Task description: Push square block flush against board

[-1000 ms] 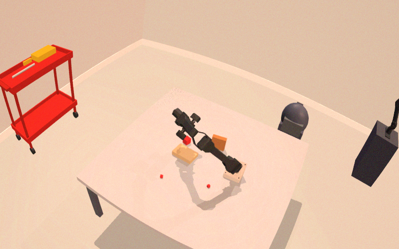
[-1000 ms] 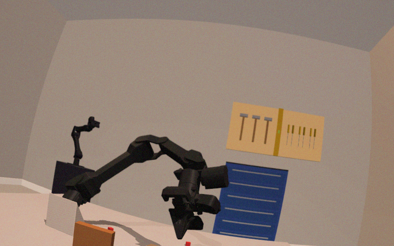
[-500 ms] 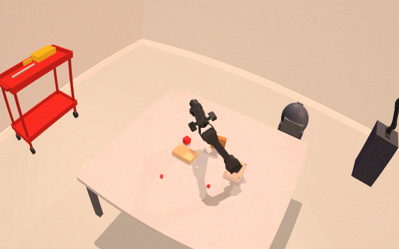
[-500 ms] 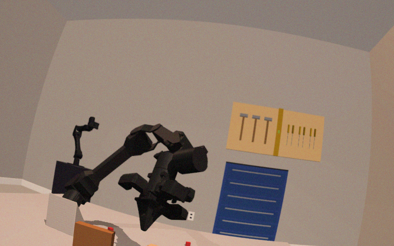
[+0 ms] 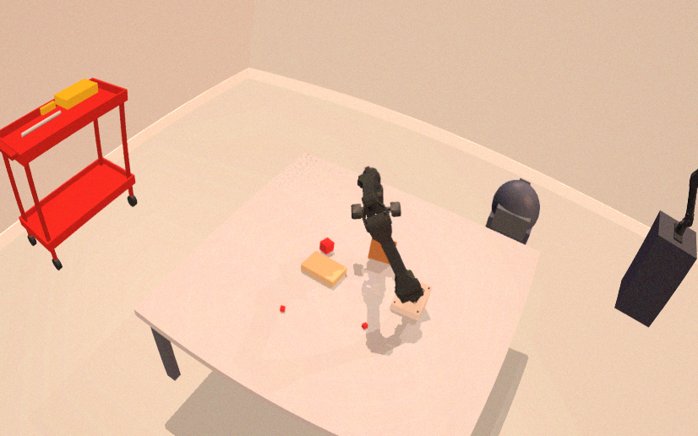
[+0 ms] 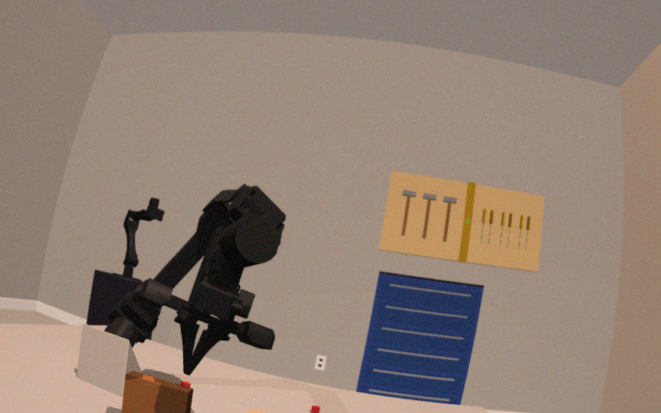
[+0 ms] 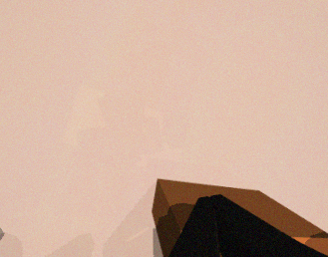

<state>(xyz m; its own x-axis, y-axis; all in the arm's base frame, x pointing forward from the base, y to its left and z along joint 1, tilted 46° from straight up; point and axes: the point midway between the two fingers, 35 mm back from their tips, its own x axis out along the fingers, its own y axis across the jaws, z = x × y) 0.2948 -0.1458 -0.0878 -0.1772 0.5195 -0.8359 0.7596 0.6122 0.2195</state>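
My gripper tip is now 8 cm above the square block, 6 cm past it and 2 cm to the right of it. The rest, counted from my gripper tip: red piece 13 cm to the left, 13 cm ahead, 11 cm below; tan board 23 cm to the left, 11 cm below, 7 cm ahead.
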